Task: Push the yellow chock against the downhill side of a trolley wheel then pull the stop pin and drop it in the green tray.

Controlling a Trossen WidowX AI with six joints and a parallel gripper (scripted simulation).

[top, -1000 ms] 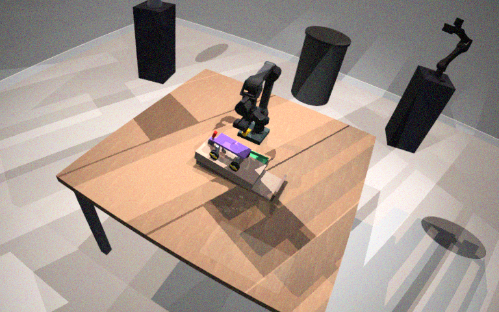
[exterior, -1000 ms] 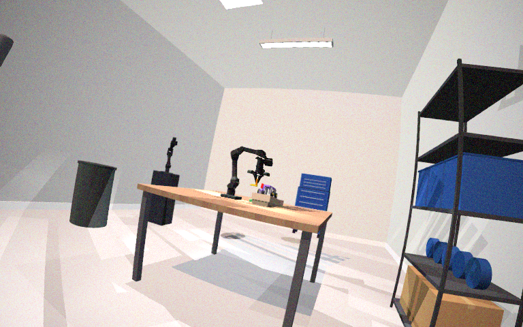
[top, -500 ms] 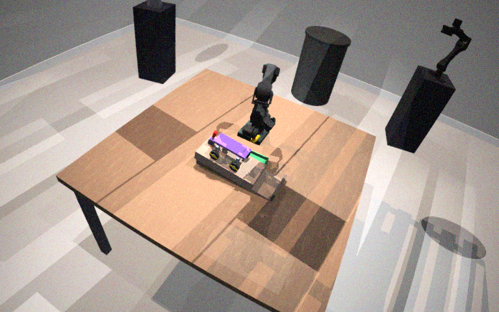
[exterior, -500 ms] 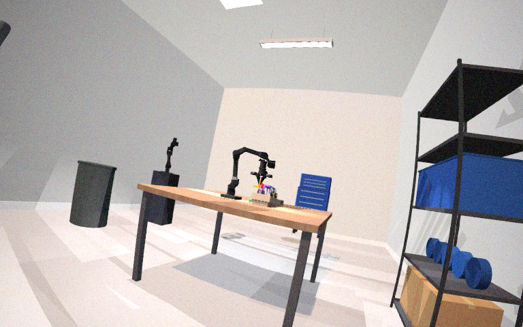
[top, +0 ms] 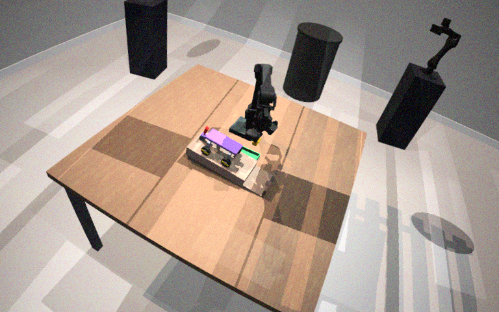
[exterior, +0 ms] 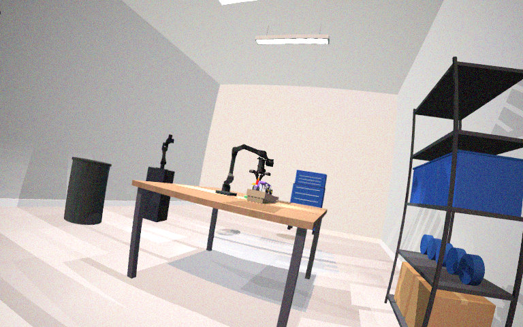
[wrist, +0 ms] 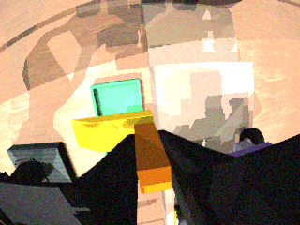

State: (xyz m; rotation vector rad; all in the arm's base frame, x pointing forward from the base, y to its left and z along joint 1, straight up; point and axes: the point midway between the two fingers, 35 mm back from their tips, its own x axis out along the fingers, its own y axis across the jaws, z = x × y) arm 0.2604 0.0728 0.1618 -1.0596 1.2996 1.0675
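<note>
My gripper tip is 30 mm short of the red-headed stop pin, 250 mm to the left of it and 20 mm above it. From my gripper tip the other things lie so: purple trolley (70 mm ahead, 140 mm to the right, 40 mm below); green tray (40 mm behind, 30 mm to the right, 160 mm below); yellow chock (20 mm behind, 10 mm below).
</note>
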